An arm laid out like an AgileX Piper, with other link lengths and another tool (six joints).
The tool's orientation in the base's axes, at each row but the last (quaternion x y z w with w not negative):
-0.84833, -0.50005, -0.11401, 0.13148
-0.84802, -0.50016, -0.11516, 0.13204
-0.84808, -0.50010, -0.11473, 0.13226
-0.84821, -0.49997, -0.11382, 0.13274
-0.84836, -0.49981, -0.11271, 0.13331
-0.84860, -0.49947, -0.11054, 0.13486
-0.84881, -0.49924, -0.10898, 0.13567
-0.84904, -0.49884, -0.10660, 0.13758
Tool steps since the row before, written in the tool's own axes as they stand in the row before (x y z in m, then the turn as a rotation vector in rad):
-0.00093, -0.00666, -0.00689, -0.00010, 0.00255, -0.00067
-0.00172, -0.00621, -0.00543, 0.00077, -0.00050, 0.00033
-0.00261, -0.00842, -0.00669, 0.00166, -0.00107, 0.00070
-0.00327, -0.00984, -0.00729, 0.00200, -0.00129, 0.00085
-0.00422, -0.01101, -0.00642, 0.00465, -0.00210, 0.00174
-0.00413, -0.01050, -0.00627, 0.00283, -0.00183, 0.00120
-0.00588, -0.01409, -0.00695, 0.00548, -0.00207, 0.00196
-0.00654, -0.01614, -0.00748, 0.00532, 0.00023, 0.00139
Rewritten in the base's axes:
-0.00672, 0.00002, 0.00690, 0.00215, -0.00149, 0.00032
-0.00661, -0.00036, 0.00521, -0.00005, 0.00097, 0.00000
-0.00905, -0.00049, 0.00635, -0.00011, 0.00209, 0.00000
-0.01063, -0.00057, 0.00687, -0.00013, 0.00252, 0.00000
-0.01204, -0.00051, 0.00591, 0.00047, 0.00537, 0.00011
-0.01151, -0.00063, 0.00580, -0.00019, 0.00357, 0.00000
-0.01551, -0.00062, 0.00636, 0.00090, 0.00611, 0.00017
-0.01761, -0.00039, 0.00700, 0.00281, 0.00472, 0.00036

